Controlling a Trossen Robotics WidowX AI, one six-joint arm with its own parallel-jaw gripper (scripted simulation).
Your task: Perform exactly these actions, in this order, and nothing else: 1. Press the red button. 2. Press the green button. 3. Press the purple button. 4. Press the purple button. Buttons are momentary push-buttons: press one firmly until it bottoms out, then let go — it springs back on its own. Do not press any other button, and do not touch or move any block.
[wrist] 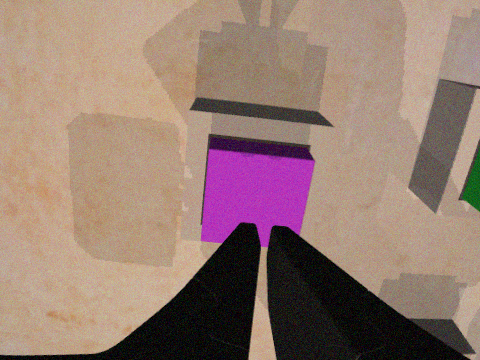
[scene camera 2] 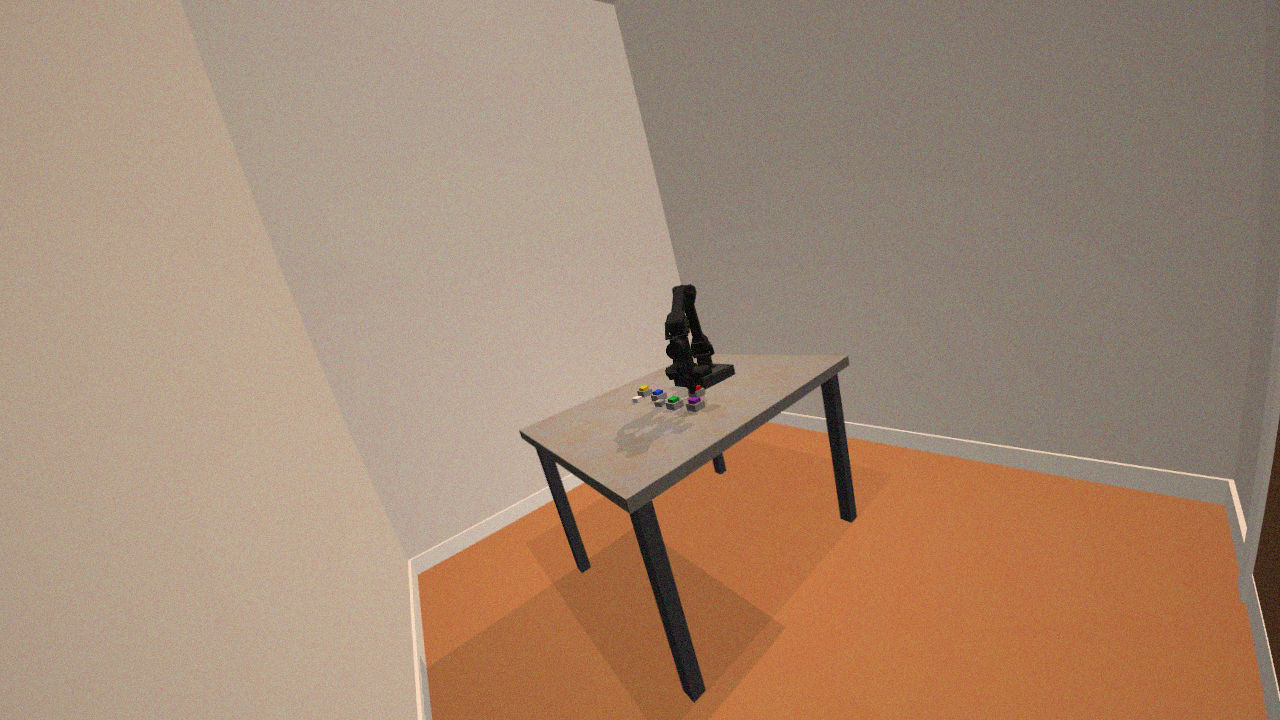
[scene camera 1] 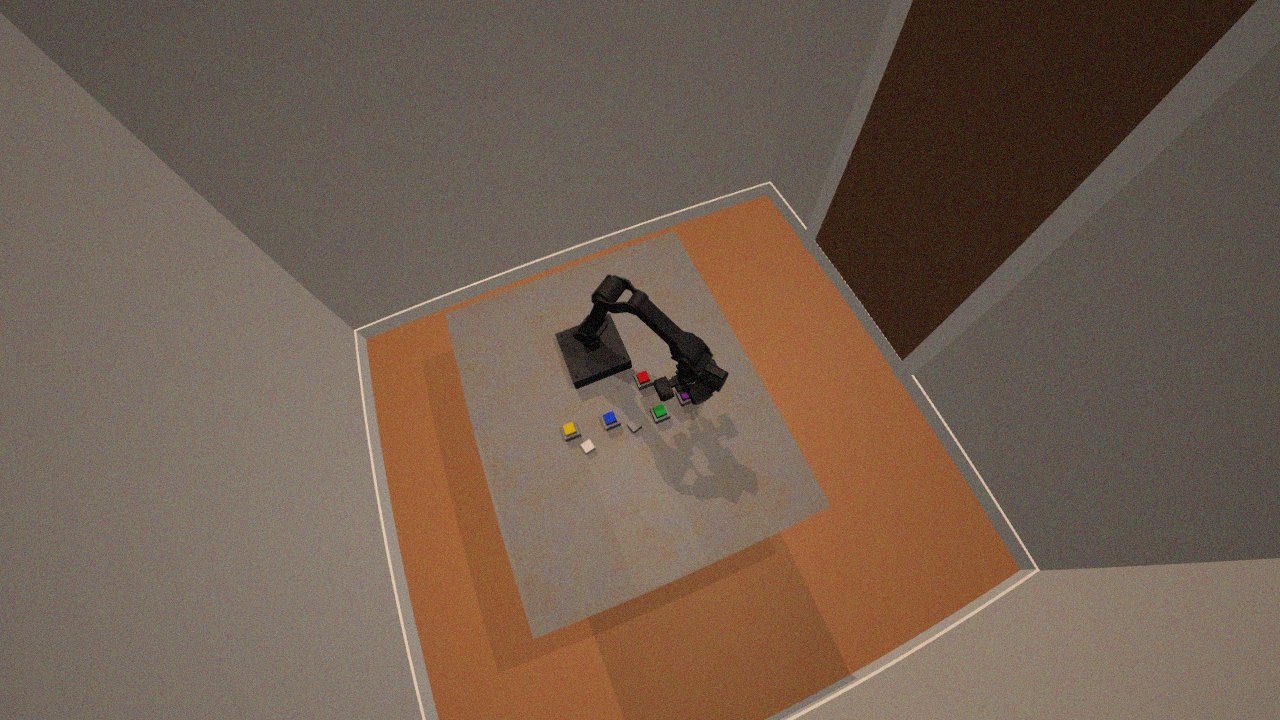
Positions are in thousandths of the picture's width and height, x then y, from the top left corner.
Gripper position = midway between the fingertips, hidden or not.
The gripper shows in the wrist view (543,668), in scene camera 2 (541,547) and in scene camera 1 (536,542).
